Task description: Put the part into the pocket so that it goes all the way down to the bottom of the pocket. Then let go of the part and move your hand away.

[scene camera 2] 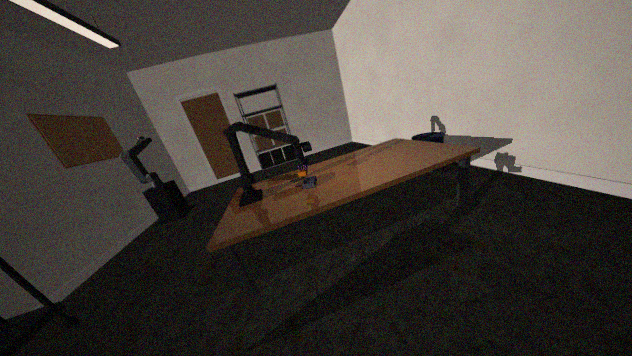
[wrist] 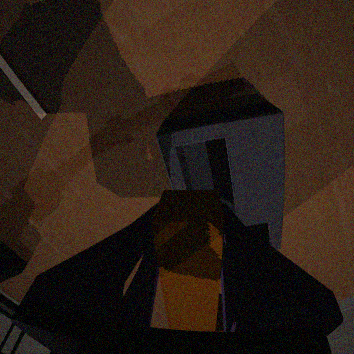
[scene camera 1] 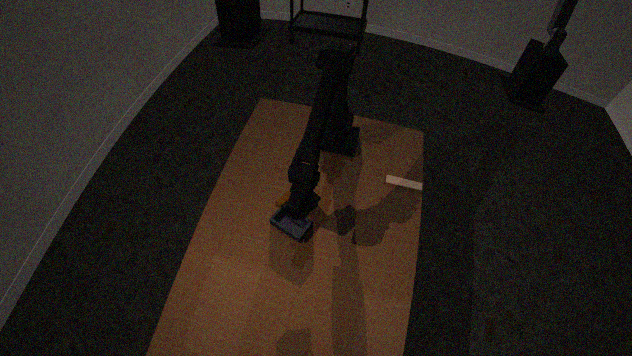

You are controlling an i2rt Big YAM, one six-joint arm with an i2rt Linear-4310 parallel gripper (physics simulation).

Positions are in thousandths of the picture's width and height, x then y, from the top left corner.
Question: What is my gripper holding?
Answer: An orange block.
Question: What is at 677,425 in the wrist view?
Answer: A blue-grey pocket block.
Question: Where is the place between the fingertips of my gripper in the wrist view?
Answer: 541,597
